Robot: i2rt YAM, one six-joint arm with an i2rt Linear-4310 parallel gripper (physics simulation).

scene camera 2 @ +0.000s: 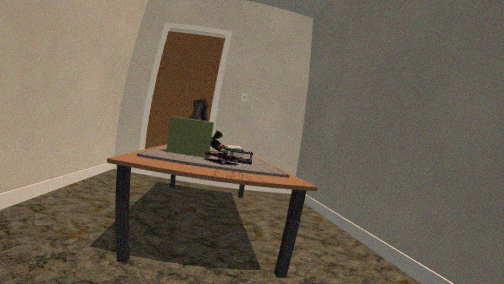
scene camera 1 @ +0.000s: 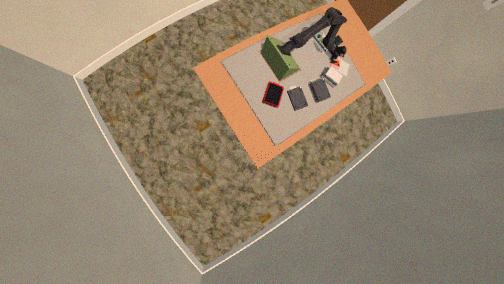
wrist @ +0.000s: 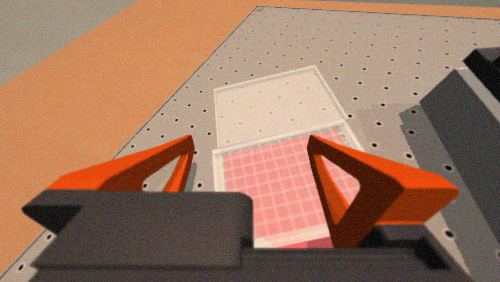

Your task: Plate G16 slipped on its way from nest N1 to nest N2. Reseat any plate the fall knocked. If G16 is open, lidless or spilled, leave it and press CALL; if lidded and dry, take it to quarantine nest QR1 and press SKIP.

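Frame: origin at the arm's base, x ahead, y left, z up, level; centimetres.
Seen in the pictures: gripper, between the fingertips: (scene camera 1: 341, 61) (wrist: 250, 141); arm's base, origin of its link: (scene camera 2: 189, 133) (scene camera 1: 283, 51).
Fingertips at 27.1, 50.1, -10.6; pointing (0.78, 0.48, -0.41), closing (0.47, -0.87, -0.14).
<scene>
Pixels of each thing's top centre, then the offset from my fingertips to it, as dx, dy, dz. "spot": a spot on its surface instead.
- open plate with pink wells, centre of its top: (wrist: 291, 176) -1.0, -4.0, -1.2
- red-pink liquid, a spot on its surface: (wrist: 305, 245) spot: -4.7, -6.5, -2.5
- white plate, centre of its top: (scene camera 2: 234, 145) (scene camera 1: 335, 74) +6.9, -18.6, +5.9
- red-rimmed nest, centre of its top: (scene camera 2: 222, 154) (scene camera 1: 274, 93) -4.9, -71.2, +2.0
- dark nest side, a spot on its surface: (wrist: 460, 115) spot: +8.1, -13.2, -0.1
- button panel, centre of its top: (scene camera 1: 323, 36) -25.3, -6.9, +5.8
An open plate with pink wells (wrist: 275, 185), apparently G16, lies on the perforated mat in the wrist view; its label does not show. Its clear lid (wrist: 280, 105) (scene camera 1: 344, 68) lies off it, against its far edge. A strip of red-pink liquid (wrist: 305, 245) shows at the plate's near edge. My gripper (wrist: 250, 141) (scene camera 1: 336, 63) is open, its left fingertip beside the plate and its right one over the plate's right part. A white plate (scene camera 1: 333, 74) (scene camera 2: 234, 148) sits on a nest close by; whether it is level I cannot tell. The red-rimmed nest (scene camera 1: 273, 94) is at the left.
Two dark nests (scene camera 1: 297, 98) (scene camera 1: 320, 90) stand between the red-rimmed nest and the white plate. A dark nest side (wrist: 460, 115) rises right of my gripper. A green box (scene camera 1: 280, 59) (scene camera 2: 190, 136) stands by the arm's base. The button panel (scene camera 1: 318, 39) is partly hidden behind the arm.
</scene>
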